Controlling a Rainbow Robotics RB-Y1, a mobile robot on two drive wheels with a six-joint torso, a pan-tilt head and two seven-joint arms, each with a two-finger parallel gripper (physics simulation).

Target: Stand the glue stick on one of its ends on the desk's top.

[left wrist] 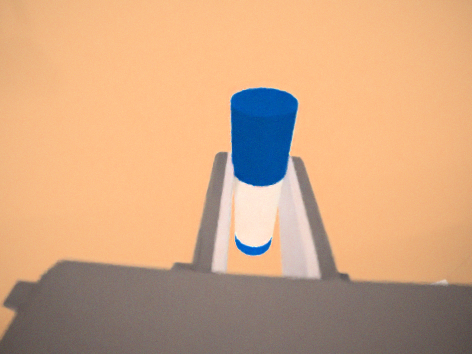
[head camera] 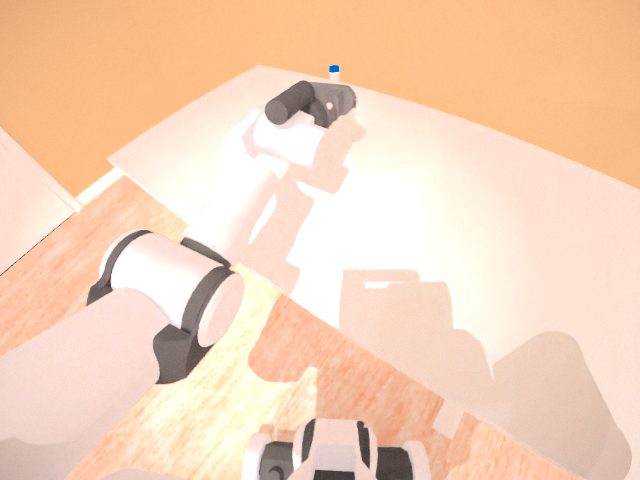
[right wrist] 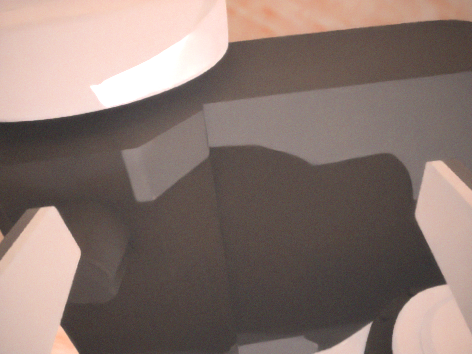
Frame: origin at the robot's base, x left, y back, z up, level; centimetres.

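Where they show: left gripper, fingertip midpoint: (left wrist: 257, 168) (head camera: 336, 88); right gripper, fingertip midpoint: (right wrist: 238, 210).
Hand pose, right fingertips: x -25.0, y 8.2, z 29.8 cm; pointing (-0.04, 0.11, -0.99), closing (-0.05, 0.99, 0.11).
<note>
After its pixels a point has its place.
The glue stick (head camera: 334, 72) {z 93.9, x 1.0, y -78.1 cm} (left wrist: 260, 150) {z 87.6, x 1.2, y -77.2 cm}, white with a blue cap and a blue base, is held between the fingers of my left gripper (left wrist: 257, 168) {z 89.8, x 0.8, y -79.4 cm}. Its blue cap points up in the head camera, where it shows just beyond the dark gripper body near the desk's far edge. The white desk (head camera: 491, 206) {z 72.0, x -35.2, y -60.7 cm} lies below the left arm. Whether the glue stick's lower end touches the desk is hidden in the head camera; the left wrist view shows orange background around it. My right gripper (right wrist: 238, 210) {z 29.8, x -25.0, y 8.2 cm} is open, with its fingers wide apart.
The left arm (head camera: 232, 206) {z 94.9, x 12.1, y -40.0 cm} reaches over the desk and casts a shadow on it. A white panel (head camera: 31, 206) {z 23.5, x 203.0, y -108.7 cm} stands at the left, above the wooden floor (head camera: 206, 413) {z 0.0, x 53.0, y -13.6 cm}. In the right wrist view, dark and white robot base parts lie beyond the fingers.
</note>
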